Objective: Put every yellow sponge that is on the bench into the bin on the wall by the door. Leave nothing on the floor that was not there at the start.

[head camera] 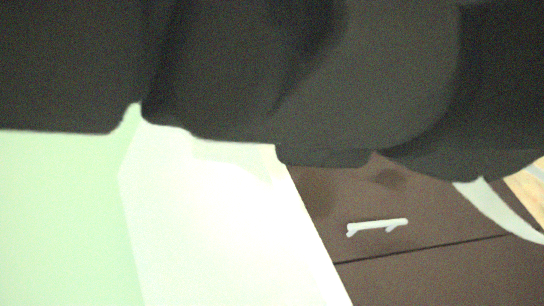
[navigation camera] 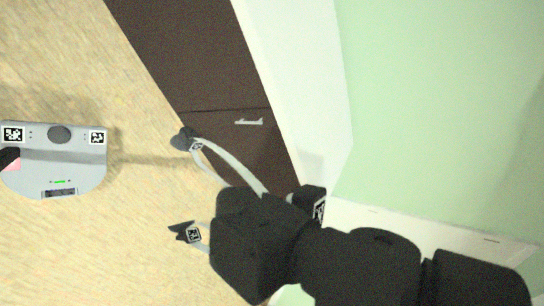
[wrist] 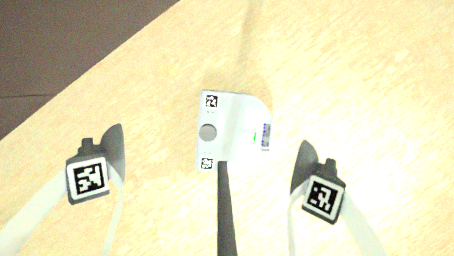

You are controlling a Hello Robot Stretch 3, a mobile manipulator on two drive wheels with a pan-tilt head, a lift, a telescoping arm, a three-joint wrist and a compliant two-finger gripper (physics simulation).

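Where they show: gripper, fingertip midpoint: [navigation camera: 177, 182] [wrist: 211, 152]; robot's base, link origin: [navigation camera: 59, 134] [wrist: 210, 126].
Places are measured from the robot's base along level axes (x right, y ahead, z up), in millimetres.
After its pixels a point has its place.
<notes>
My gripper [navigation camera: 183, 186] {x 142, y -22, z 963 mm} [wrist: 211, 152] {x 142, y -22, z 963 mm} is open, with its two fingers wide apart and no object between them. It hangs above the floor beside the dark brown front of the bench. The bench's white top [head camera: 225, 215] {x 697, y 108, z 910 mm} [navigation camera: 305, 75] {x 592, y 287, z 910 mm} shows in the head and navigation views. In the head view, the dark arm and wrist hide the upper part of the picture. No yellow sponge, bin or door can be made out in these views.
The bench front [head camera: 420, 280] {x 460, y 195, z 684 mm} [navigation camera: 200, 65] {x 371, y 301, z 600 mm} has a pale handle [head camera: 377, 224] {x 495, y 106, z 750 mm} [navigation camera: 249, 121]. A green wall [head camera: 60, 215] {x 1310, y 176, z 1056 mm} [navigation camera: 425, 100] {x 1181, y 323, z 1289 mm} stands behind the bench. My grey base [navigation camera: 60, 162] {x 3, y -109, z 160 mm} [wrist: 237, 117] {x 73, y -111, z 160 mm} stands on the wooden floor [navigation camera: 115, 260] {x 216, y -723, z 0 mm} [wrist: 360, 75] {x 305, y -689, z 0 mm}. A white strip [navigation camera: 450, 237] {x 1958, y -600, z 1639 mm} runs along the wall.
</notes>
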